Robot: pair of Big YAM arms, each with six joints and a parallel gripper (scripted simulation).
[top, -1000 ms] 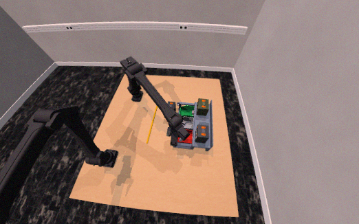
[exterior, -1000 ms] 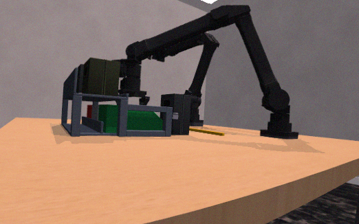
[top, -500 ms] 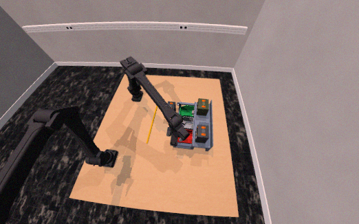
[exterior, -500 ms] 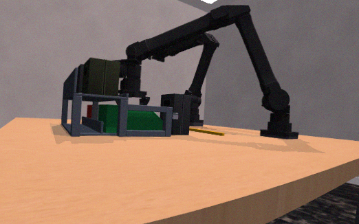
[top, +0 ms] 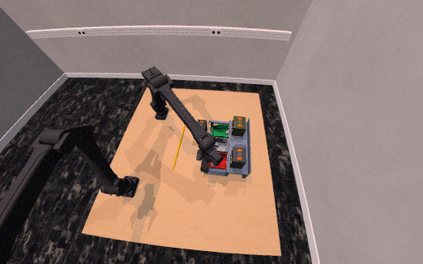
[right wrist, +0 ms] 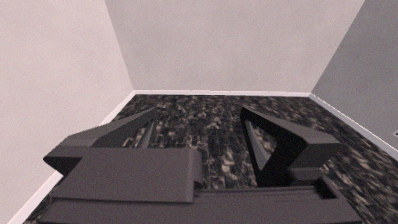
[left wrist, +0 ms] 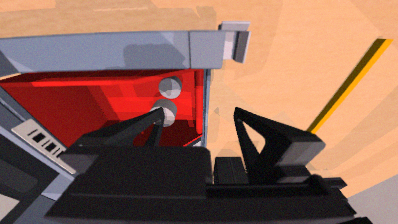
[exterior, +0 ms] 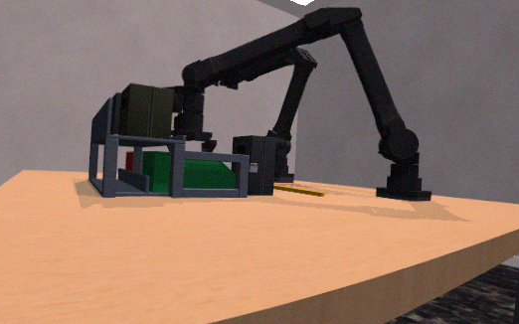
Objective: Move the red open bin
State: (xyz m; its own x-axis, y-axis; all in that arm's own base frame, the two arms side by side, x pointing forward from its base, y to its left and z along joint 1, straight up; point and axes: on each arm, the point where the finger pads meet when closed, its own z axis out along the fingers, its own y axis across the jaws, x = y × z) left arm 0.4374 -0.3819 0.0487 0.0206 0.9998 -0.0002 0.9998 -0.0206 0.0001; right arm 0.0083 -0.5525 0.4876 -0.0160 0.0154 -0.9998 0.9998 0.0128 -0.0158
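My left gripper is now 120 mm to the right of the grey bin, 80 mm short of it and 10 mm above it. Round my left hand: black box (220 mm to the left, 80 mm behind, 10 mm above); then grey shelf (120 mm to the left, 110 mm ahead, 10 mm above); then green bin (230 mm to the left, 70 mm ahead, 10 mm below).
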